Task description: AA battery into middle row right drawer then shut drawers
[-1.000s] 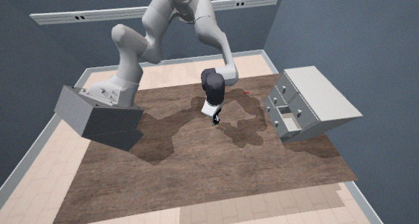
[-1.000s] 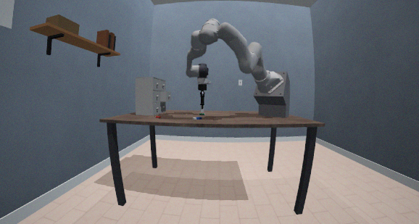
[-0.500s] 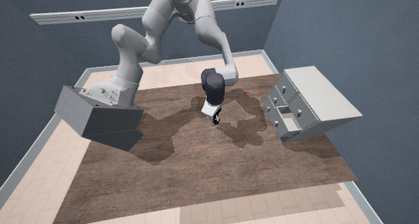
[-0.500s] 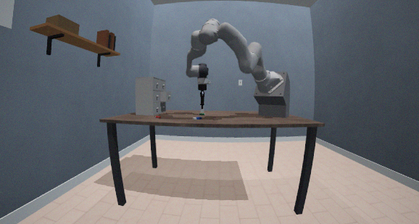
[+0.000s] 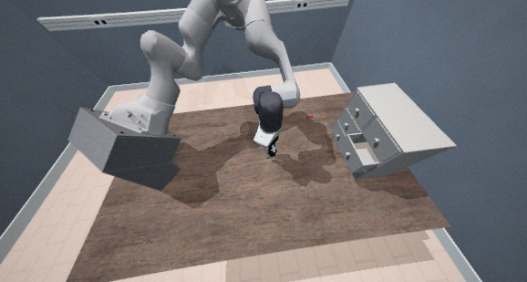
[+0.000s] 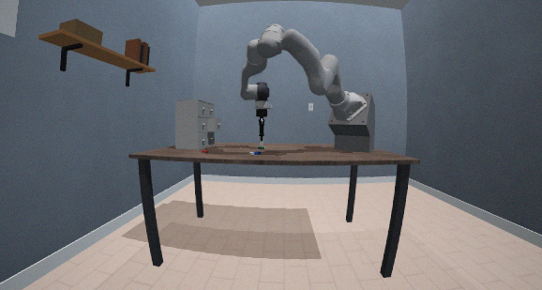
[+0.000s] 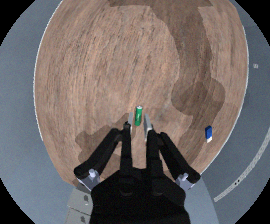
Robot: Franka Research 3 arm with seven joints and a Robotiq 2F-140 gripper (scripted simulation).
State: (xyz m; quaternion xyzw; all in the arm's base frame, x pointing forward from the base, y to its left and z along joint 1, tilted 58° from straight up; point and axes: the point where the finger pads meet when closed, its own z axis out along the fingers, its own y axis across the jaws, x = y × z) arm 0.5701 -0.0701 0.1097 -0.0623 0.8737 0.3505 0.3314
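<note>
The green AA battery lies 50 mm below my hand. From my hand the other things lie so: small blue object: 60 mm behind, 260 mm to the left, 50 mm below; small red object: 240 mm ahead, 320 mm to the left, 50 mm below.
</note>
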